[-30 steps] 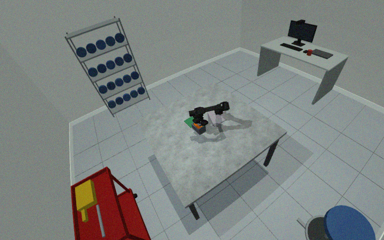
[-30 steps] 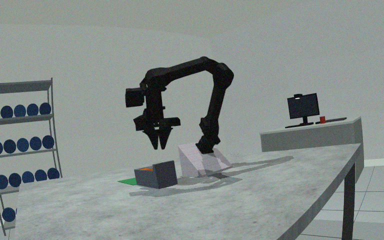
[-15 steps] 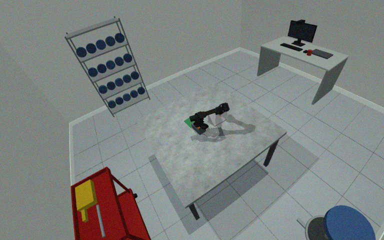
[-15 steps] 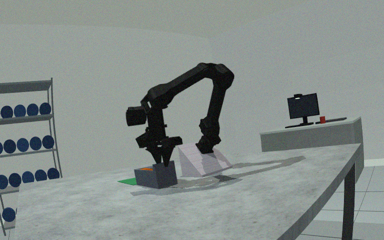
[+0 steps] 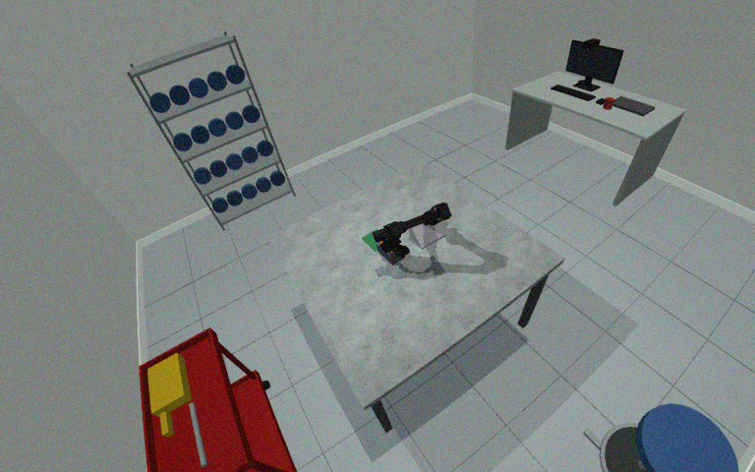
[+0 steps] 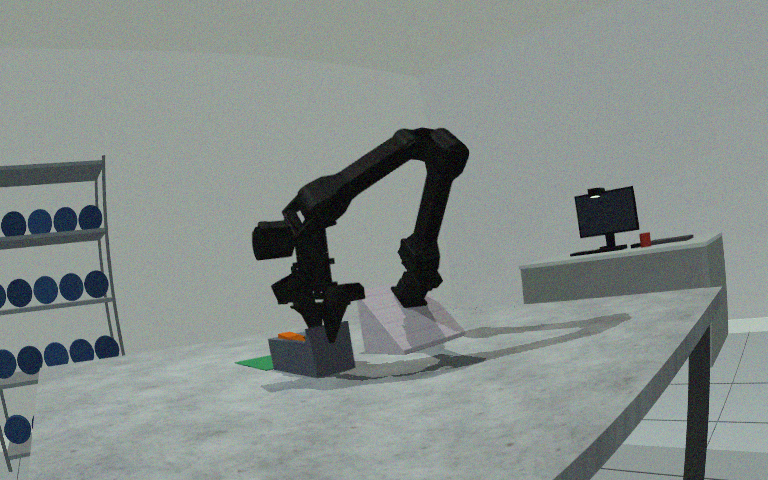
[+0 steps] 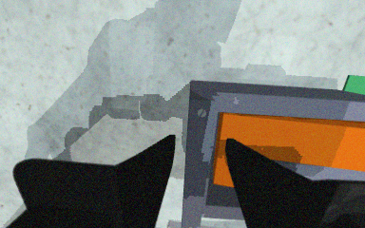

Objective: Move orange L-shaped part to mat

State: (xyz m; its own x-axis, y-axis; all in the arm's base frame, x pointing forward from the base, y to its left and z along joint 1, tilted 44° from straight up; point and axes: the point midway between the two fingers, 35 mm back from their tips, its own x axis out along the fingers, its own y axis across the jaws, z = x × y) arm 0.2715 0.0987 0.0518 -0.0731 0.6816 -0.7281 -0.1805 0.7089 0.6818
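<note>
The orange L-shaped part lies 50 mm to the right of my gripper tip and 10 mm below it. From my gripper tip the other things lie so: green mat 30 mm ahead, 220 mm to the right, 70 mm below.
</note>
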